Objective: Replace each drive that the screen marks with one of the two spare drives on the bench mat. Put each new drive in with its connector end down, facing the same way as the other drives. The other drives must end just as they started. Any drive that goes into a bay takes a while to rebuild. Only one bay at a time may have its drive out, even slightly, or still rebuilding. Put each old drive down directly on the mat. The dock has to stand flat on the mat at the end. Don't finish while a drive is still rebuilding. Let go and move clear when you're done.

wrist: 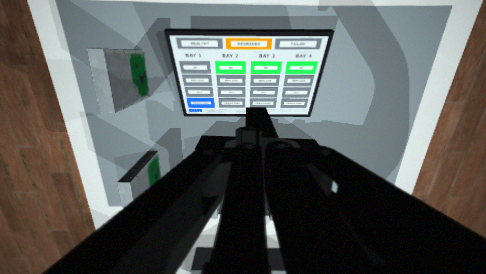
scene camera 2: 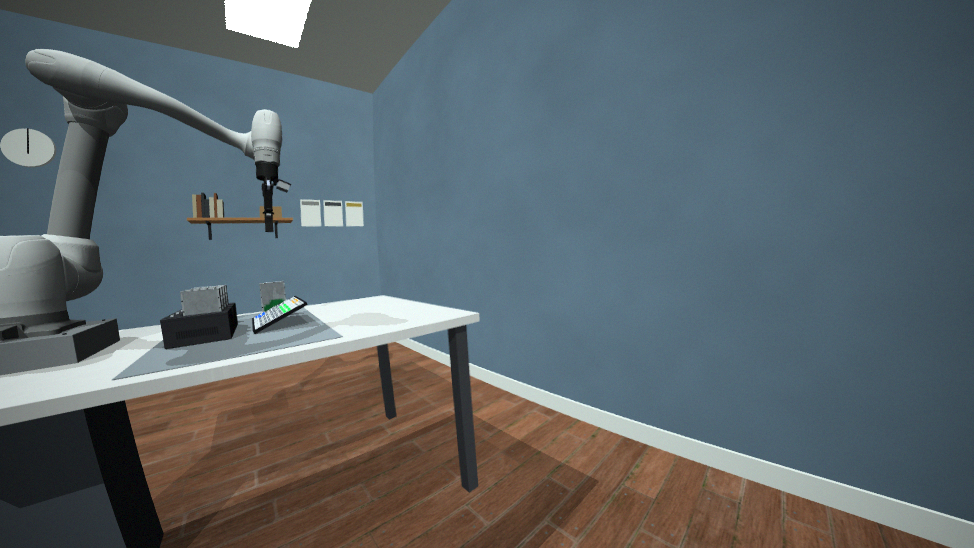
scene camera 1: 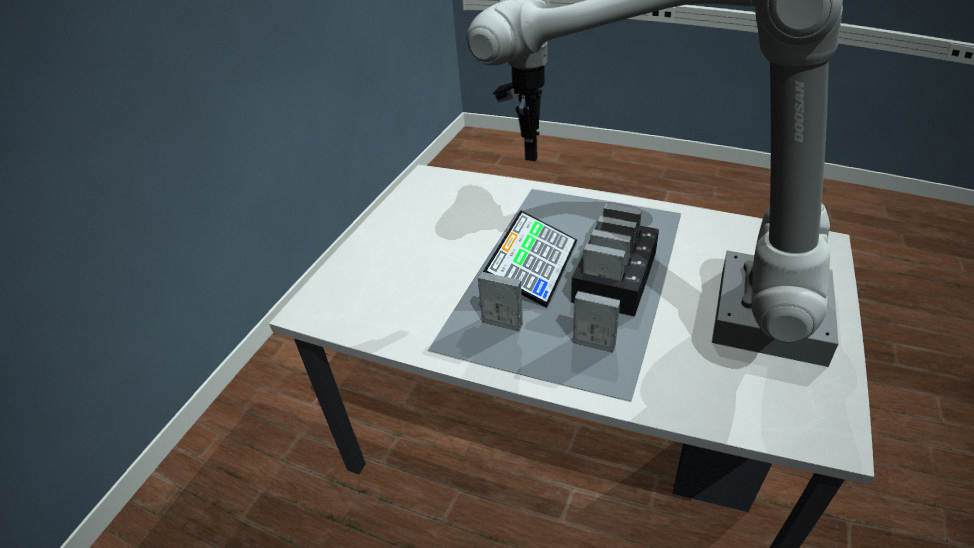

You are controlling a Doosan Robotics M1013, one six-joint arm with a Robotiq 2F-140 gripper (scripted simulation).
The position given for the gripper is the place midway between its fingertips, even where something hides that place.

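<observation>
You can find the gripper (scene camera 1: pixel 531 159) in scene camera 1, and it's also there in the wrist view (wrist: pixel 255 123) and in scene camera 2 (scene camera 2: pixel 269 231). Then there's a drive (scene camera 1: pixel 605 262), and another drive (scene camera 1: pixel 500 297) as well.
</observation>
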